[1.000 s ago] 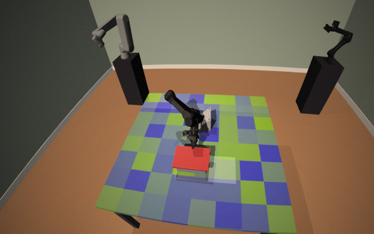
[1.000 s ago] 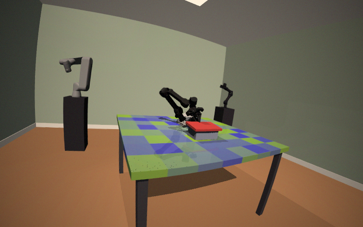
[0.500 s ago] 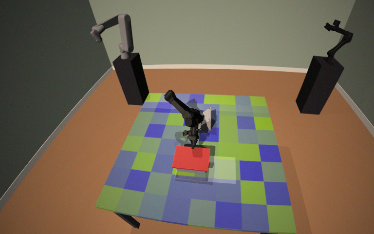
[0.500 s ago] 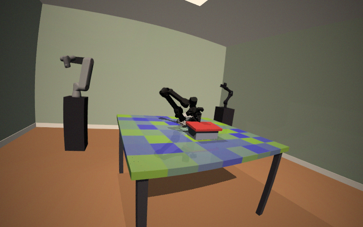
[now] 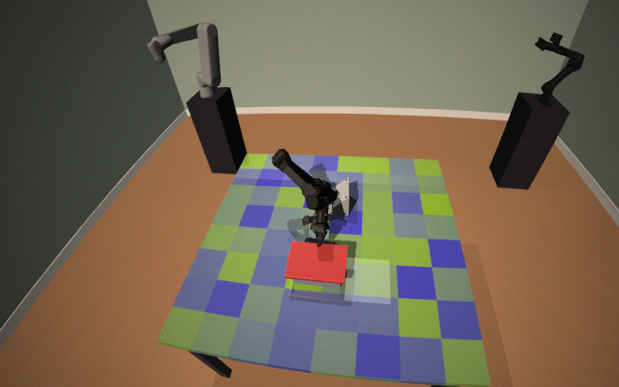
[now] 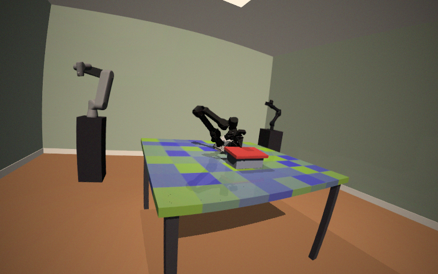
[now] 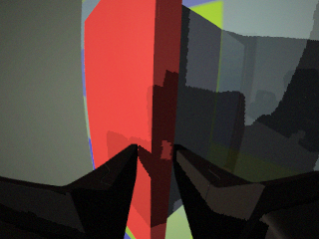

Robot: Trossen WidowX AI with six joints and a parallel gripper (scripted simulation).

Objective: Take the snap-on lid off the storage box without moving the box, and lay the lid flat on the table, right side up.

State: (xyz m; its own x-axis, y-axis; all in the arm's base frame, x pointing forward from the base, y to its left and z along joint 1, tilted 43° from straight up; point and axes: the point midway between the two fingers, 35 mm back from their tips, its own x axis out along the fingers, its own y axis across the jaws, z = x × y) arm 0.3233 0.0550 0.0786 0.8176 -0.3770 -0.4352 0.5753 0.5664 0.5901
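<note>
Right now the red lid is 80 mm ahead of my gripper tip. From my gripper tip the other things lie so: grey storage box 70 mm ahead, 50 mm below.
</note>
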